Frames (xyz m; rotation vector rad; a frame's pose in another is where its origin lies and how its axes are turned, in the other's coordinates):
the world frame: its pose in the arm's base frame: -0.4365 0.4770 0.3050 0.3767 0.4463 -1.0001
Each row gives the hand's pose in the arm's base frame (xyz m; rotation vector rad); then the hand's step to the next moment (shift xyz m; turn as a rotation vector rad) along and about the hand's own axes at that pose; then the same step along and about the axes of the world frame.
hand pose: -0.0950 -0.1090 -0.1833 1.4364 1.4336 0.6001
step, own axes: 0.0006 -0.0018 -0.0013 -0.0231 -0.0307 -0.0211
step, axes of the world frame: -0.0007 -0.0014 -0.0017 0.0043 -0.0432 -0.0062
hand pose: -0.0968 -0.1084 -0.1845 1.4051 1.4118 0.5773
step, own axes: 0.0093 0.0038 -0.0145 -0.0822 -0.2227 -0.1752
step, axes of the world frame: -0.0172 -0.0006 -0.0038 -0.0219 -0.2750 -0.1046
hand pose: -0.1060 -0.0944 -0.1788 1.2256 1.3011 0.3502
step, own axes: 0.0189 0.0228 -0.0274 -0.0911 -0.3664 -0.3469
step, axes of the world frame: -0.0375 0.0126 -0.0077 -0.0918 -0.4540 -0.2198
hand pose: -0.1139 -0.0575 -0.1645 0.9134 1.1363 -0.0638
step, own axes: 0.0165 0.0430 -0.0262 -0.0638 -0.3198 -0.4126
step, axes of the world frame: -0.0378 0.0334 -0.0161 -0.1577 -0.4257 -0.2656
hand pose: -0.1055 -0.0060 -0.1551 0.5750 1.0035 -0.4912
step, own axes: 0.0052 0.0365 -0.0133 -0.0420 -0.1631 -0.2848
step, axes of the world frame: -0.0165 0.0316 -0.0163 -0.1281 -0.2397 -0.1887
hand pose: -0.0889 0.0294 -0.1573 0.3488 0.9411 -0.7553
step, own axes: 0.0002 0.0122 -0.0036 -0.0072 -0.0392 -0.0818
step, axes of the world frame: -0.0030 0.0106 -0.0063 -0.0335 -0.0614 -0.0582
